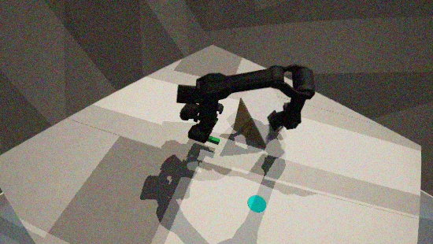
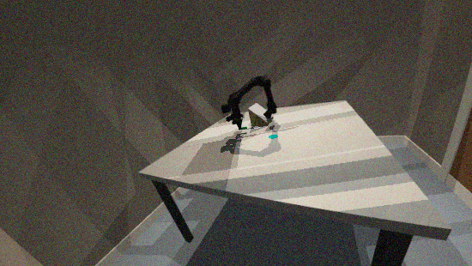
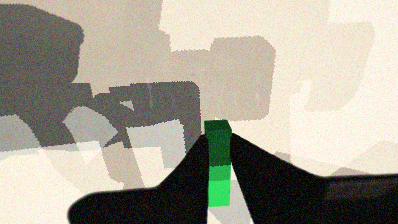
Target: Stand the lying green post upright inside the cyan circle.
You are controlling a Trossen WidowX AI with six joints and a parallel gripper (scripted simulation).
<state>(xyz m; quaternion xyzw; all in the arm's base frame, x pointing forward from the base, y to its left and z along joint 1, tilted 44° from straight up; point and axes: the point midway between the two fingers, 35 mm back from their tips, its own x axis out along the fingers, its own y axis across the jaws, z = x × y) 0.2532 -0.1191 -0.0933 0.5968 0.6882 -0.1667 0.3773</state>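
Now: gripper tip 8 cm short of the cyan circle, 28 cm to the right of it and 4 cm above it. Also, from my gripper tip: green post: 1 cm behind, 2 cm to the left.
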